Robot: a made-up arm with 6 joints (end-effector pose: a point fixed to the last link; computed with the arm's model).
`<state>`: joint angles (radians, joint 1 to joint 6).
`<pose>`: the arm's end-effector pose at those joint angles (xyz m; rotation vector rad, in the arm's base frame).
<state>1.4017 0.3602 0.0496 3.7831 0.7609 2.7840</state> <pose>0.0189 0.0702 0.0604 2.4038 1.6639 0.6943</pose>
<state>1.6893 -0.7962 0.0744 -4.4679 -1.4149 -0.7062</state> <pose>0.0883 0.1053 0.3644 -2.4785 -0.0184 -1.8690</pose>
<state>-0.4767 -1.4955 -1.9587 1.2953 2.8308 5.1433</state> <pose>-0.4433 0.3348 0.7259 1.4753 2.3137 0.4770</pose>
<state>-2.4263 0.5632 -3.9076 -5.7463 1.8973 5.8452</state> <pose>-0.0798 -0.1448 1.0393 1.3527 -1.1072 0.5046</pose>
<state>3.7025 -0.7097 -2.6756 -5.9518 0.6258 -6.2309</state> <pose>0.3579 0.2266 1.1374 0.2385 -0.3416 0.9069</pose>
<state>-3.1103 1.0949 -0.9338 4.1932 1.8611 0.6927</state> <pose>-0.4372 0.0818 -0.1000 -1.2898 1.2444 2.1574</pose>
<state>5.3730 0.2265 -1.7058 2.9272 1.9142 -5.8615</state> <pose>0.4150 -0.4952 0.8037 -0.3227 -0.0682 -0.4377</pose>
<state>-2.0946 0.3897 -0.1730 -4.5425 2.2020 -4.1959</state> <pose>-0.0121 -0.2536 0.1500 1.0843 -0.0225 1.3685</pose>
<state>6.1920 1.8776 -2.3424 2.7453 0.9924 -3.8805</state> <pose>0.6975 -0.0490 -0.3162 1.7542 1.1444 1.7128</pose>
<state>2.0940 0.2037 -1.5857 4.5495 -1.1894 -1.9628</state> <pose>-0.3760 0.4279 0.6457 -2.3430 -0.5292 1.9227</pose>
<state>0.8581 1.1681 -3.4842 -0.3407 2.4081 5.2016</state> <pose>0.4756 0.4909 0.6536 1.9245 2.1818 -0.1711</pose>
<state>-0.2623 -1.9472 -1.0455 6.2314 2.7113 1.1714</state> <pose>-0.2972 0.0742 0.6055 -2.2161 2.0313 -0.3923</pose>
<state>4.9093 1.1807 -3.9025 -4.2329 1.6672 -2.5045</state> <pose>0.1728 -0.4145 0.8910 0.2699 1.6051 1.3418</pose>
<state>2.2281 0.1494 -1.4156 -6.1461 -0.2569 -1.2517</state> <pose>-0.3992 0.5383 0.6799 0.1615 -1.8679 -1.5331</pose>
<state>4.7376 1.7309 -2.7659 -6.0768 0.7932 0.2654</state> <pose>0.0252 -0.8759 -0.0442 1.7525 -2.5524 0.4536</pose>
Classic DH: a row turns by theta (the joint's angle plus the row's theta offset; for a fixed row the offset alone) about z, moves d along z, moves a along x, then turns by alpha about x. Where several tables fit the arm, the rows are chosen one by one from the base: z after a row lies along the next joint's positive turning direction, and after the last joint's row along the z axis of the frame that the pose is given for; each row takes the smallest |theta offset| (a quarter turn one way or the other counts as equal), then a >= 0, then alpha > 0; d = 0 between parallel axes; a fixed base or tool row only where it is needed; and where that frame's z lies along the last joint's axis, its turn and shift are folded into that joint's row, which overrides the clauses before.
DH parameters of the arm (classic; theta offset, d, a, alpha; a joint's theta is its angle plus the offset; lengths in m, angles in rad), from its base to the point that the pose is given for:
joint 1: 0 0.295 0 -1.5708
joint 2: -1.3849 0 0.3755 0
joint 3: 1.3849 0 0.0997 -1.5708
joint 4: 0 0.4408 0 1.5708
joint 5: 0 0 0.0728 -1.5708
joint 6: 0 0.093 0 0

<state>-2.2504 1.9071 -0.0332 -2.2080 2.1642 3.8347</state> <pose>0.0231 0.1792 0.0797 0.7189 -2.1967 -0.4927</pose>
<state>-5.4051 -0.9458 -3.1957 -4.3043 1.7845 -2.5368</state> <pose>-0.5538 -0.5144 0.7138 -2.2682 0.2581 1.2161</pose>
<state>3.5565 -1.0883 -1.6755 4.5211 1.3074 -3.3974</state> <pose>0.1572 0.1452 1.0670 -1.2755 0.3861 1.0820</pose>
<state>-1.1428 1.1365 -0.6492 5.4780 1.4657 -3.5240</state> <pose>0.0088 -0.1666 -0.0939 0.2920 -1.3630 -0.8839</pose>
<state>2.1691 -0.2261 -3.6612 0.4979 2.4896 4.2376</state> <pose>0.1202 -0.2732 0.9726 1.8249 -1.5812 -1.9244</pose>
